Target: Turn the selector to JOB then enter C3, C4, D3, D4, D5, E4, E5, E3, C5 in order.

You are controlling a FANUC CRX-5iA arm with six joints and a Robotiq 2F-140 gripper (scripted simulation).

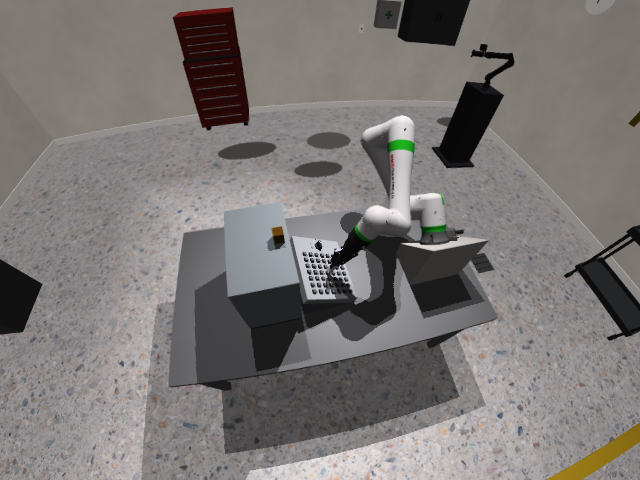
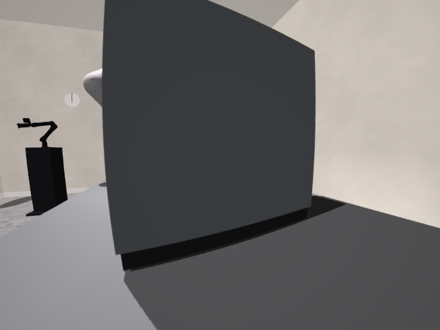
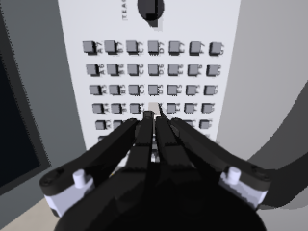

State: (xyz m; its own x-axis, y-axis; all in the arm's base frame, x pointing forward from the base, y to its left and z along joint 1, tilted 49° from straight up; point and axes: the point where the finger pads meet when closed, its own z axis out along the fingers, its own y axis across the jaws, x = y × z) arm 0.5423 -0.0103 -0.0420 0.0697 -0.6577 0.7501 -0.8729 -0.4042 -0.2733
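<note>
Right now the key is 2 cm ahead of my hand, 4 cm to the left of it and 4 cm below it. The rest, counted from my hand: white keypad panel: 5 cm ahead, 4 cm to the right, 8 cm below; then black selector knob: 3 cm ahead, 16 cm to the right, 3 cm below.
</note>
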